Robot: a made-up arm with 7 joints. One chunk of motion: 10 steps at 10 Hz.
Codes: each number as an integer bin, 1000 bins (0 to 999) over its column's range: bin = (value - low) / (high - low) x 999, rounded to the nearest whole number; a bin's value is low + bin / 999 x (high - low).
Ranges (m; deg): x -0.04..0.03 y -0.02..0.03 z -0.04..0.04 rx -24..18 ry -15..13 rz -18..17
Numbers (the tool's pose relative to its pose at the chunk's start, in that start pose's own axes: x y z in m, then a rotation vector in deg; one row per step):
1: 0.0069 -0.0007 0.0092 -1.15 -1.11 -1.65
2: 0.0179 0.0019 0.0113 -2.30 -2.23 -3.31
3: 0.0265 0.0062 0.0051 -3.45 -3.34 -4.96
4: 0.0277 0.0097 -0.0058 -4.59 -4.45 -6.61
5: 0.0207 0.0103 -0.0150 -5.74 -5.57 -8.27
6: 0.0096 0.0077 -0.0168 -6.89 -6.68 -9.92
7: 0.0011 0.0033 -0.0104 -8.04 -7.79 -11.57
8: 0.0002 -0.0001 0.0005 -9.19 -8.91 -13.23
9: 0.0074 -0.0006 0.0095 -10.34 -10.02 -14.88
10: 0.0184 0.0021 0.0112 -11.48 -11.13 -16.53
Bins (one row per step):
1: 669 386 614 544 496 467
2: 826 438 641 516 456 419
3: 949 523 563 489 416 372
4: 966 593 427 462 376 325
5: 866 605 312 434 336 278
6: 708 553 290 407 297 231
7: 587 466 370 380 257 184
8: 574 398 506 352 217 136
9: 676 388 618 325 178 89
10: 833 442 639 298 138 42

